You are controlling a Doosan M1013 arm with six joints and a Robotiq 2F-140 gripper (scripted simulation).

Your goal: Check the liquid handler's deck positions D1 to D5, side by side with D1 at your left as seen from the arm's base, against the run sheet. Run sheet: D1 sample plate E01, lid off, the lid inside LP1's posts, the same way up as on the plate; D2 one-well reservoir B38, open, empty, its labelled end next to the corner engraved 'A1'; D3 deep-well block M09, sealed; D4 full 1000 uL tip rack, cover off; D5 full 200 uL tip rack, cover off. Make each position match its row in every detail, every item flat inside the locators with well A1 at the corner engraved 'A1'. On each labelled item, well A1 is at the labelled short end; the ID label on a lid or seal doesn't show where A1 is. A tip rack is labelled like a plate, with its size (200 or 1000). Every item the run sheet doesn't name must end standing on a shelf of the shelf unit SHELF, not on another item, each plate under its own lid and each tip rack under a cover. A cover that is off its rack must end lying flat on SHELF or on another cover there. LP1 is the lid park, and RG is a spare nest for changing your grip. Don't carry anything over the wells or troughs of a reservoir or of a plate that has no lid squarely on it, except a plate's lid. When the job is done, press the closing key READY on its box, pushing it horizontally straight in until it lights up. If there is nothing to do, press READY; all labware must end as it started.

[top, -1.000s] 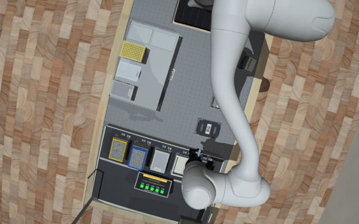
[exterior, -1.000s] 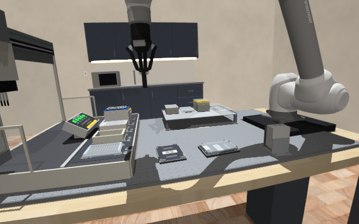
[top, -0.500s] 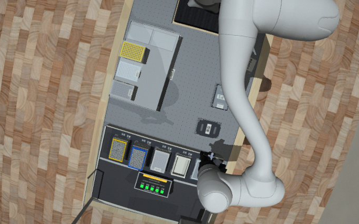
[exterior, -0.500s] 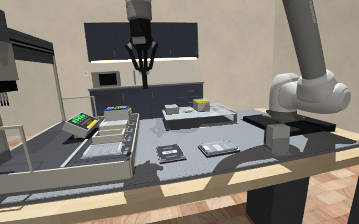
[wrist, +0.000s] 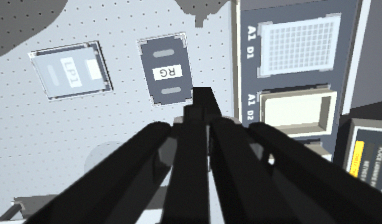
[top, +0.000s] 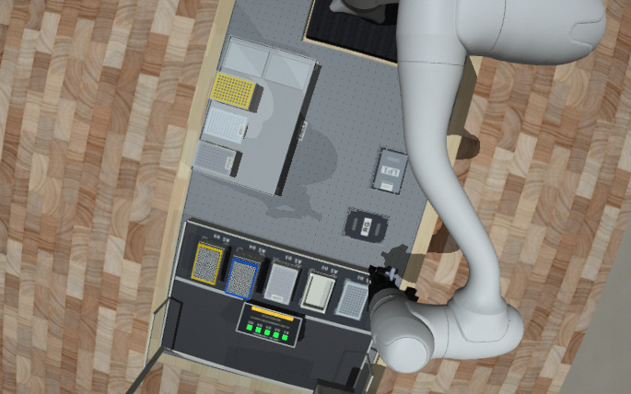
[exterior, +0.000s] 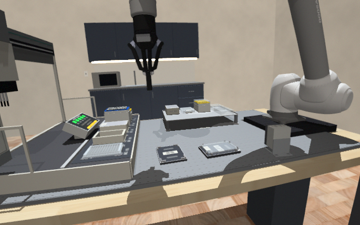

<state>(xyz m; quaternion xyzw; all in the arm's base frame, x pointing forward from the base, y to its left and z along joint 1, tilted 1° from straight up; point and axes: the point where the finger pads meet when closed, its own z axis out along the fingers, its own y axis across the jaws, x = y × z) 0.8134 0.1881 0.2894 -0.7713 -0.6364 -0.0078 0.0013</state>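
The ready box lies 480 mm behind my hand, 230 mm below it and 100 mm to the left of it. The rest, counted from my hand: cream reservoir 240 mm below, 180 mm ahead, 120 mm to the right; clear sample plate 240 mm below, 180 mm ahead; clear lid 290 mm below, 260 mm behind, 30 mm to the left.
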